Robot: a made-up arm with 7 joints.
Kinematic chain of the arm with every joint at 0, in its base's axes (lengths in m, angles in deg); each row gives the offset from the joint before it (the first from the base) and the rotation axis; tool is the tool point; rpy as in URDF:
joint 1: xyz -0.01 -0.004 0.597 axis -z
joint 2: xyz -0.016 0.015 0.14 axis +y
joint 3: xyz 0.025 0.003 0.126 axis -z
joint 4: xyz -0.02 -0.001 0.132 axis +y
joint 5: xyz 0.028 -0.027 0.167 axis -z
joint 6: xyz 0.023 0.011 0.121 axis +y
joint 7: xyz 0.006 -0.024 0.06 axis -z
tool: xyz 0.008 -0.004 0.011 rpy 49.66 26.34 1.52
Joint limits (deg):
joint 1: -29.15..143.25
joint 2: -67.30..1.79
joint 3: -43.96..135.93
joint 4: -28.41..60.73
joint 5: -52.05..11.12
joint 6: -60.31..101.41
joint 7: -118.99..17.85
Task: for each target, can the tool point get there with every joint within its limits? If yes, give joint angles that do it. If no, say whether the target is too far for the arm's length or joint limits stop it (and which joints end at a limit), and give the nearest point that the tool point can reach.
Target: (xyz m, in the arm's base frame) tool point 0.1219 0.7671 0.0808
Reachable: no: too far | nearest point 0.0697 0.4619 0.6446 | short by 0.643 m
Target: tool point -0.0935 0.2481 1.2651
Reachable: yes | joints 76.39 -47.56 13.32 26.04 -40.68 23.39 -107.98
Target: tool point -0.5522 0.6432 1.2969
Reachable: no: too far | nearest point -0.3549 0.4076 1.0891 | short by 0.371 m
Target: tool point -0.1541 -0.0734 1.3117
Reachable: yes | joints -0.80 -18.57 76.41 2.34 -41.82 40.72 -14.87
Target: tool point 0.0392 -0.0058 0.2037
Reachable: no: joint limits stop it (at a limit: joint 1, joint 2, joint 3, joint 4, joint 5, joint 7) | nearest point 0.2088 0.3134 0.6510 | short by 0.575 m
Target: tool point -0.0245 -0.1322 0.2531
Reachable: no: joint limits stop it (at a limit: joint 1, joint 2, joint 3, joint 4, joint 5, joint 7) | nearest point -0.2706 -0.2979 0.6456 | short by 0.492 m
